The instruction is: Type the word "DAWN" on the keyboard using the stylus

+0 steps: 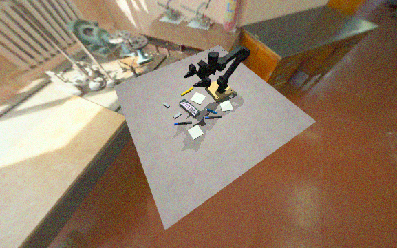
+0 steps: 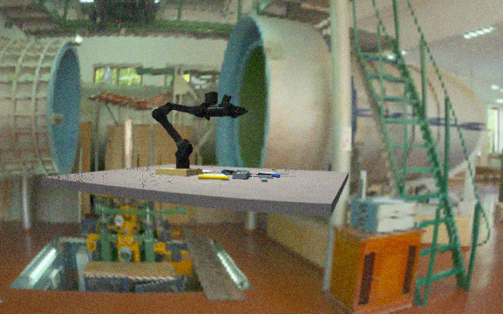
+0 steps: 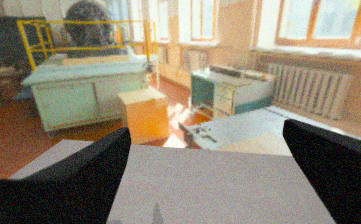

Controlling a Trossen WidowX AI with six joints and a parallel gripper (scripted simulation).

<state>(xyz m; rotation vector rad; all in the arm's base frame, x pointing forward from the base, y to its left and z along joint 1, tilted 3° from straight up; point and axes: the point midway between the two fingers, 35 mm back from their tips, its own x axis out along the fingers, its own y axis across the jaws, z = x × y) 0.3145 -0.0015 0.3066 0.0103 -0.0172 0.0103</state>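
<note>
The blue stylus is 12 cm behind my gripper tip, 6 cm to the left of it and 33 cm below it. The rest, counted from my gripper tip: yellow pencil: 11 cm behind, 22 cm to the right, 33 cm below; then stylus tip: 11 cm behind, 3 cm to the left, 33 cm below; then grey block: 13 cm ahead, 22 cm to the right, 34 cm below.
</note>
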